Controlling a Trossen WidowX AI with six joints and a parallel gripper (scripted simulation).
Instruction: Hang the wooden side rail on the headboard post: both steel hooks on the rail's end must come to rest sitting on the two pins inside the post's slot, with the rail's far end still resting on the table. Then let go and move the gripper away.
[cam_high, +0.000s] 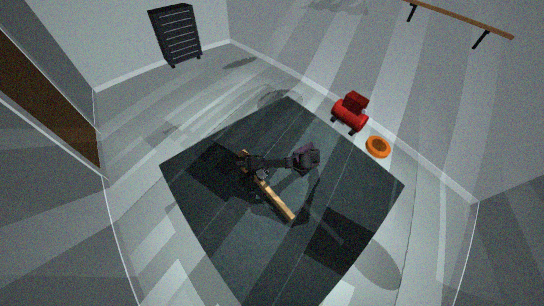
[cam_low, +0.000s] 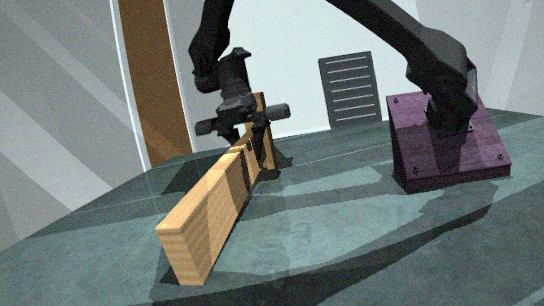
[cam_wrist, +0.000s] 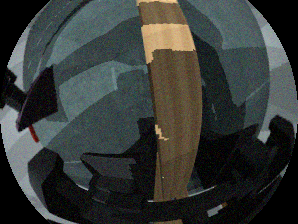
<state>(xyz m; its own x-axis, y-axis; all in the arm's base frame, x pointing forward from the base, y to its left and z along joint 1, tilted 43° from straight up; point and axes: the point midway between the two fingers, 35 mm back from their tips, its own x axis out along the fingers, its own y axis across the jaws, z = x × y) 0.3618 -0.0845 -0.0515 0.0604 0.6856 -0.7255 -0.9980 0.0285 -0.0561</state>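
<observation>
The headboard post lies 110 mm to the right of my gripper tip and 40 mm above it.
</observation>
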